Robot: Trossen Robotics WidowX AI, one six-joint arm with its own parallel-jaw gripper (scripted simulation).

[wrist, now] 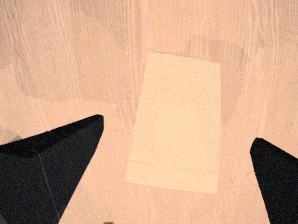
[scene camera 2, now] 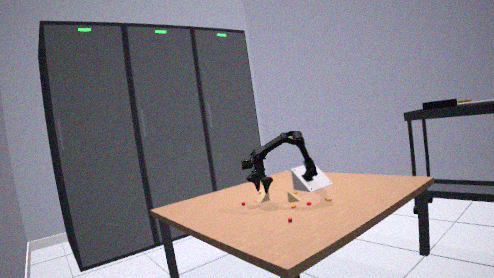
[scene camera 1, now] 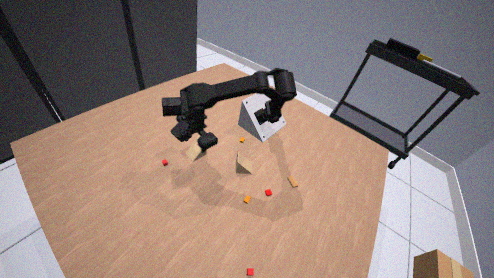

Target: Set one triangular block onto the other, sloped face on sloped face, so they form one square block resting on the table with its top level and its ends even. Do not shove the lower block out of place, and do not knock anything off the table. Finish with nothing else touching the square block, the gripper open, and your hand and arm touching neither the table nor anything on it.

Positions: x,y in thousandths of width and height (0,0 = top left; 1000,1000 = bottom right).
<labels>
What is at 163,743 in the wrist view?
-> The gripper.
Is the gripper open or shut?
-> Open.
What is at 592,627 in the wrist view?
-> A pale wooden triangular block.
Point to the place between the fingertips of the gripper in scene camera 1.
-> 398,520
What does the gripper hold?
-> Nothing.
</labels>
